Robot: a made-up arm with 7 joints.
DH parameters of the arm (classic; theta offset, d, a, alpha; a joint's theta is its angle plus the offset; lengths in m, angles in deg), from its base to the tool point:
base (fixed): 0 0.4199 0.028 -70
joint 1: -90 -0.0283 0.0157 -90
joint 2: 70 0.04 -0.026 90
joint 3: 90 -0.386 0.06 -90
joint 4: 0 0.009 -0.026 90
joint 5: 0 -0.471 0.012 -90
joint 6: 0 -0.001 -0.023 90
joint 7: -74.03 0.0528 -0.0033 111
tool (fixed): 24.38 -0.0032 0 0
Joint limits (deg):
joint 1: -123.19..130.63
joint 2: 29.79..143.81
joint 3: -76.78..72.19
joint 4: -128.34..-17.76
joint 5: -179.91..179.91
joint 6: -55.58..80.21
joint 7: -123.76..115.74
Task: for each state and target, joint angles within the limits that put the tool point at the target. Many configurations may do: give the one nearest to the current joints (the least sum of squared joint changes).
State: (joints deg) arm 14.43 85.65 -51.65 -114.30 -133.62 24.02 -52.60
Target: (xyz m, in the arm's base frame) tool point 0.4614 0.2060 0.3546
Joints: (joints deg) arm -9.32 107.95 -32.51 -120.44 -133.83 21.14 -52.60
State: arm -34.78 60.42 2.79 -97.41 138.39 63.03 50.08
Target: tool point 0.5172 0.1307 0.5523
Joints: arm -20.94 57.73 2.78 -122.26 136.71 56.84 50.63
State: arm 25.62 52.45 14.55 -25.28 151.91 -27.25 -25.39
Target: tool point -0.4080 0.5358 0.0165
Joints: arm 55.80 44.83 13.97 -17.76 151.39 -18.93 -25.58
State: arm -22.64 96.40 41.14 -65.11 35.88 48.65 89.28
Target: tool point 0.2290 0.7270 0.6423
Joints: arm -13.81 84.42 48.35 -27.74 39.75 59.51 88.29
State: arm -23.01 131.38 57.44 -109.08 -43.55 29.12 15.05
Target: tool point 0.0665 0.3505 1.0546
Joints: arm -27.10 108.94 60.44 -65.81 -44.29 24.58 15.08
